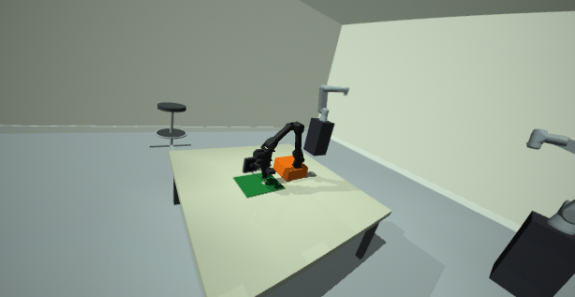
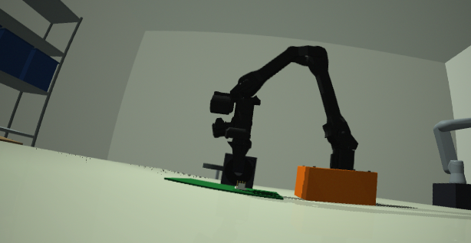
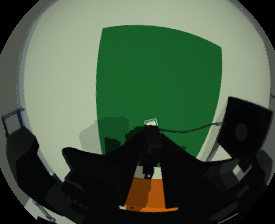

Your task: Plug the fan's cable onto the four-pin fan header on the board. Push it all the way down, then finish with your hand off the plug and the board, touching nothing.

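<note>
My gripper tip is now 20 mm short of the green board, 20 mm to the left of it and 80 mm above it. From my gripper tip the other things lie so: black fan 20 mm ahead, 190 mm to the right; then fan cable plug 10 mm behind, 10 mm above.
</note>
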